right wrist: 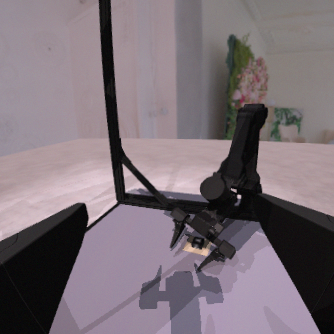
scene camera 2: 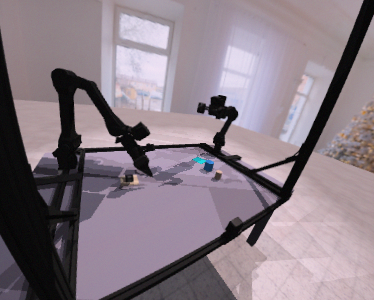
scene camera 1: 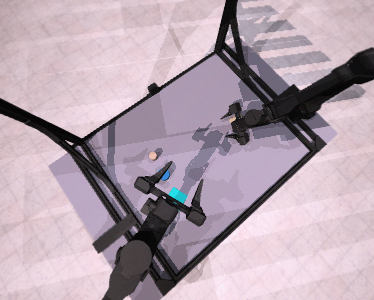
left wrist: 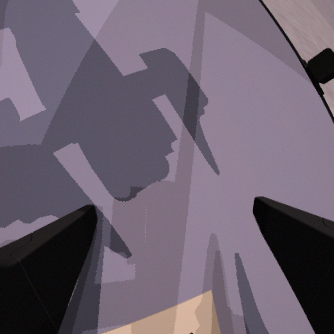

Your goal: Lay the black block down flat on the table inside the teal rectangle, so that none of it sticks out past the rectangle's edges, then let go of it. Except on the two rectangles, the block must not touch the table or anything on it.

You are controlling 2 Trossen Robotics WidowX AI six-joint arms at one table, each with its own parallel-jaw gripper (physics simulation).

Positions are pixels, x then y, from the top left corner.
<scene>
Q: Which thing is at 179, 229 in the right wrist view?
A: My left gripper.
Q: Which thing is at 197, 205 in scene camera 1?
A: My right gripper.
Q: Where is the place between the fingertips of my left gripper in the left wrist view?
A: At 175, 208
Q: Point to a tan rectangle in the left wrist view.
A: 201, 306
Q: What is my left gripper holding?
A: Nothing.
</scene>
